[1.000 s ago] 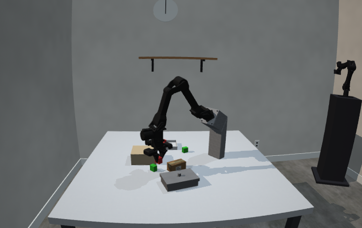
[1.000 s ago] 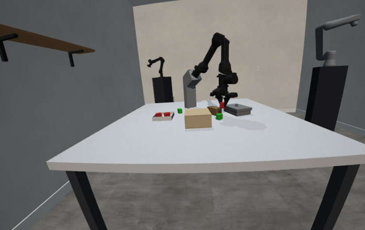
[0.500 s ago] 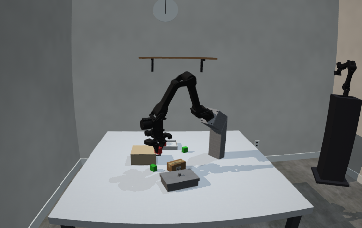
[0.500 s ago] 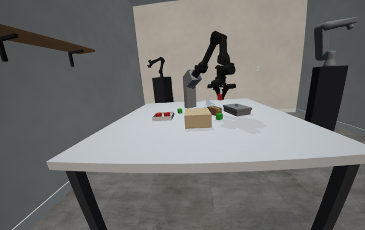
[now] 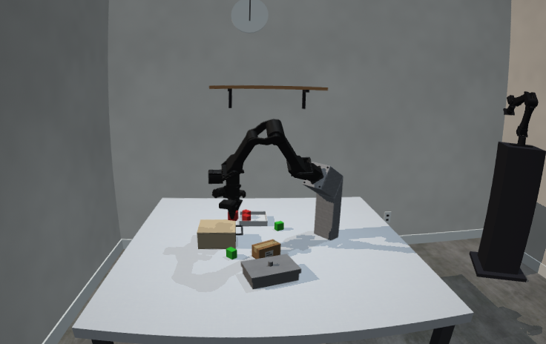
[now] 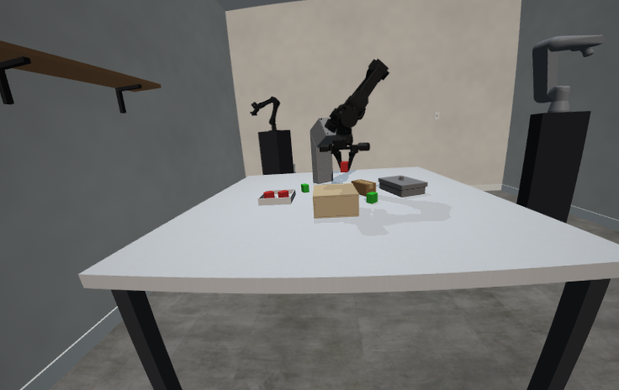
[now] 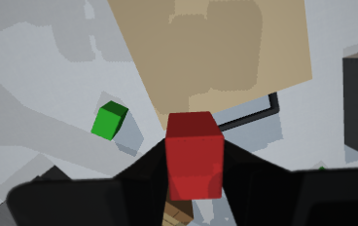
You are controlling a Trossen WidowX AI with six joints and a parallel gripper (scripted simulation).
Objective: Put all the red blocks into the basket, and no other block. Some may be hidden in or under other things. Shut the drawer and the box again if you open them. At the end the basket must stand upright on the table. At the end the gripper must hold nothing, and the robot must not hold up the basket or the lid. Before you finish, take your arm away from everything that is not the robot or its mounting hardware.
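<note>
Right now my hand is 5 cm short of the shallow basket, 31 cm to the left of it and 16 cm above it. The rest, counted from my hand: cardboard box 17 cm behind, 2 cm to the left, 14 cm below; then knobbed lid 25 cm behind, 18 cm to the left, 12 cm below; then dark grey box 25 cm behind, 18 cm to the left, 16 cm below.
</note>
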